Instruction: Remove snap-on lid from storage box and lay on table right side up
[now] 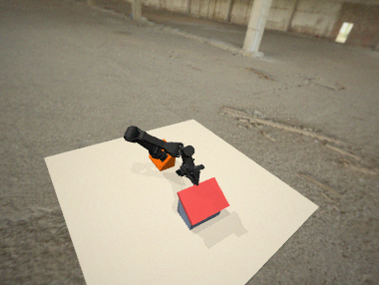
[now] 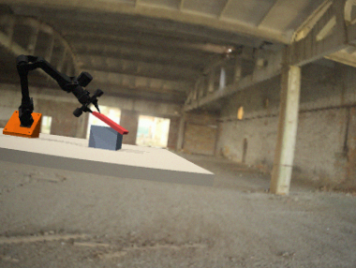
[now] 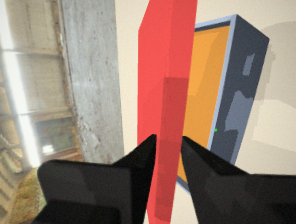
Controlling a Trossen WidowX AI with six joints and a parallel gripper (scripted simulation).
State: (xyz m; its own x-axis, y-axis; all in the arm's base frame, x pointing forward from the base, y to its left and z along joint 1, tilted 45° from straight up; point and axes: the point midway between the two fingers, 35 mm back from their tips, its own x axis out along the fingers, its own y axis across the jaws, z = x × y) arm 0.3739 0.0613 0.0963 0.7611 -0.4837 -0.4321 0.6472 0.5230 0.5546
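Now: the red lid 70 mm ahead of my gripper tip and 30 mm below it. Round my gripper tip: storage box 60 mm ahead, 110 mm below.
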